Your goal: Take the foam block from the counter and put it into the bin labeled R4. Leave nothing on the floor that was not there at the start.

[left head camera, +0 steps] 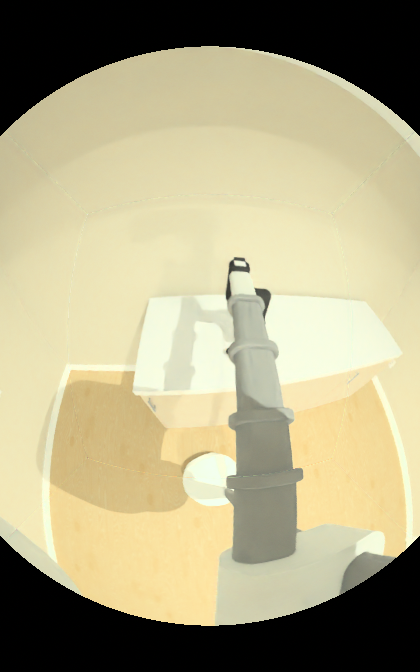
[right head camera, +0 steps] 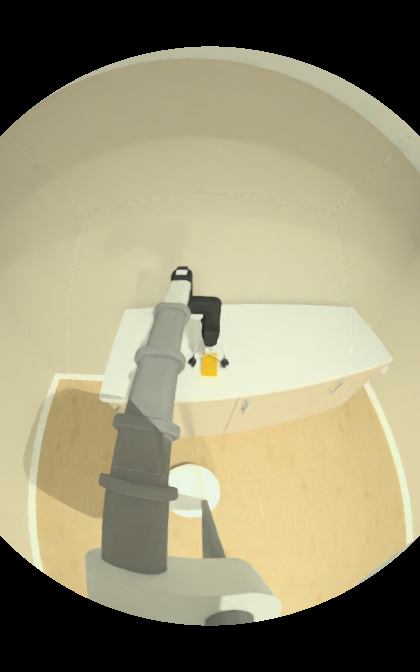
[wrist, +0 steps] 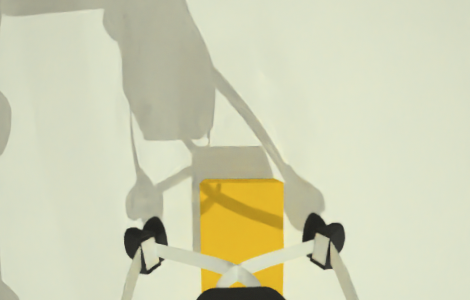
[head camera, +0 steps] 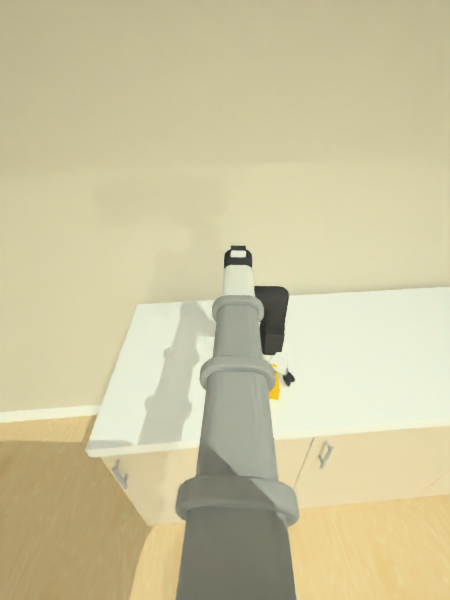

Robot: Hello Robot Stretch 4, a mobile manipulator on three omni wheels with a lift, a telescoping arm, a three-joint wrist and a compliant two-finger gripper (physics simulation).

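Places are measured from the robot's base along level axes (x ahead, y left, z up), in centimetres.
Pixels of known places: gripper, fingertip midpoint: (wrist: pixel 234 233).
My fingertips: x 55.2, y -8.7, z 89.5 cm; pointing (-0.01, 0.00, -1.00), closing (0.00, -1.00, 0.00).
Note:
Behind a point stands the place of what it marks.
The foam block, a yellow-orange block (head camera: pixel 274 387) @[x 51.5, y -10.8, z 92.7 cm] (right head camera: pixel 209 365) (wrist: pixel 242 210) @[x 57.6, y -9.3, z 92.7 cm], lies on the white counter (head camera: pixel 370 350) @[x 70.7, y -46.4, z 88.2 cm] (left head camera: pixel 320 330) (right head camera: pixel 295 340). In the wrist view its long side runs up and down the picture, and its near end is hidden by the gripper body. My gripper (right head camera: pixel 209 361) (wrist: pixel 234 233) @[x 55.2, y -8.7, z 89.5 cm] is open above the block. One fingertip is on each side of it, with a gap to both sides. The finger shadows fall on the counter apart from the fingertips. In the left head view the arm hides the block. No bin labeled R4 shows in these views.
A white round object (left head camera: pixel 209 480) (right head camera: pixel 194 490) is on the wooden floor in front of the counter, partly behind the arm. Cabinet doors with handles (head camera: pixel 326 454) (right head camera: pixel 244 405) are below the counter top. A beige wall (head camera: pixel 225 200) @[x 104.8, y 4.9, z 129.7 cm] stands behind the counter.

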